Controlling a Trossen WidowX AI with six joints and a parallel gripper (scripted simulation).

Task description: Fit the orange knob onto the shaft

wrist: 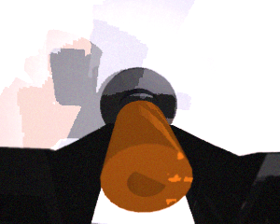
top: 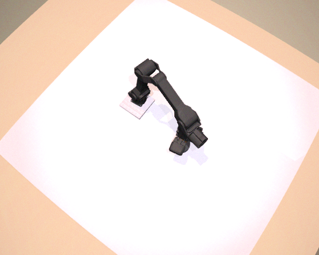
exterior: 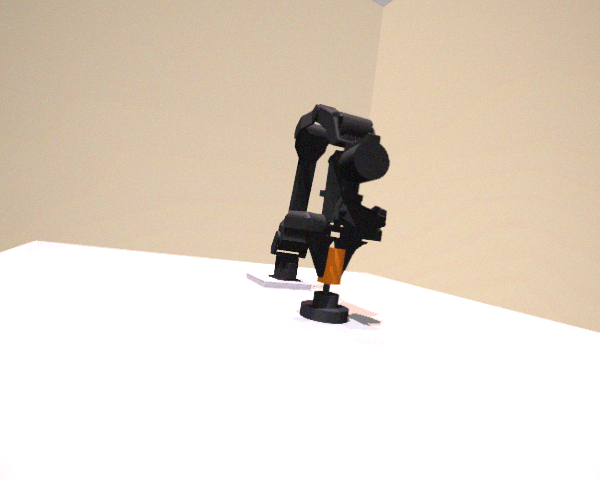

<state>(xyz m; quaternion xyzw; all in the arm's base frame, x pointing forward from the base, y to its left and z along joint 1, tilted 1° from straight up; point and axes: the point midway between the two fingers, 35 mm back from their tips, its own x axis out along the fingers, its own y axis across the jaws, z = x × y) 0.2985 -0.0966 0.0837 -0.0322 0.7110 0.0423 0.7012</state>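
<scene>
The orange knob lies 20 mm above my gripper tip. Also, from my gripper tip: pedestal 40 mm below.
</scene>
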